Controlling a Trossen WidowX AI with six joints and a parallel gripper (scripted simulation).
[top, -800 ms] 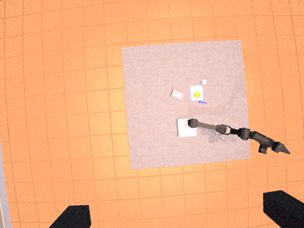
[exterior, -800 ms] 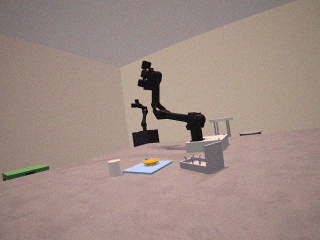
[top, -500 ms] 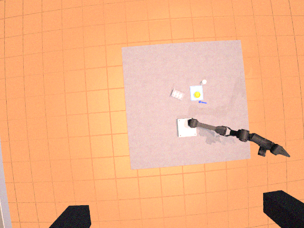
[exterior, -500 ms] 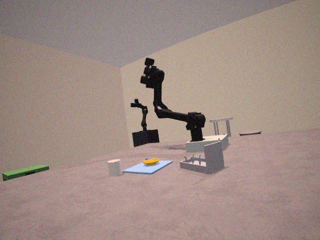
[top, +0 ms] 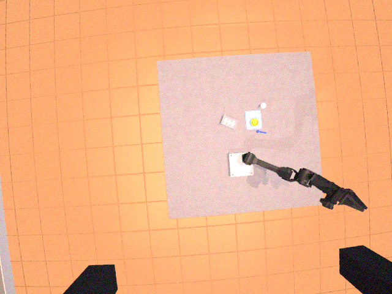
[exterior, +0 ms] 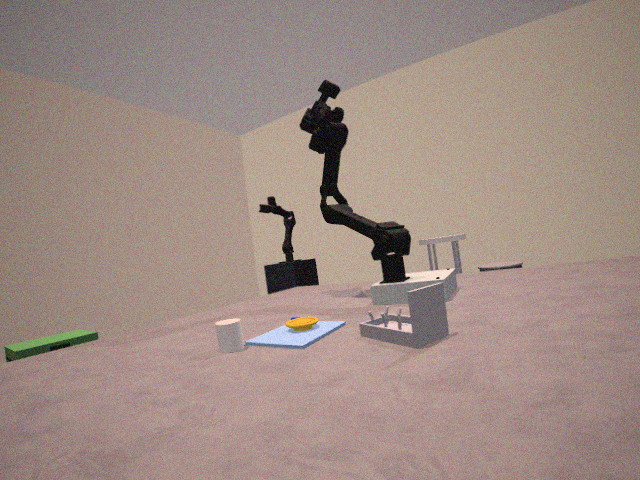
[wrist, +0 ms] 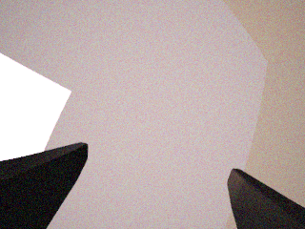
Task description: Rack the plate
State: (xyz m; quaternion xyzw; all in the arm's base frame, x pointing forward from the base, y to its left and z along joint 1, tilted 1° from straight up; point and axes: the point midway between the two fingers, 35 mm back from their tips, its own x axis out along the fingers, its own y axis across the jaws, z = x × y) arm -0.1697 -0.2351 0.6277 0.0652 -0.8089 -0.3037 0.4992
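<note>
Now: gripper tip 69 cm above the yellow plate, 46 cm short of it and 15 cm to the right of it. Also, from my gripper tip: white cup (68 cm below, 58 cm ahead, 8 cm to the left); then grey dish rack (68 cm below, 47 cm ahead, 36 cm to the left); then light blue mat (70 cm below, 48 cm ahead, 16 cm to the left).
</note>
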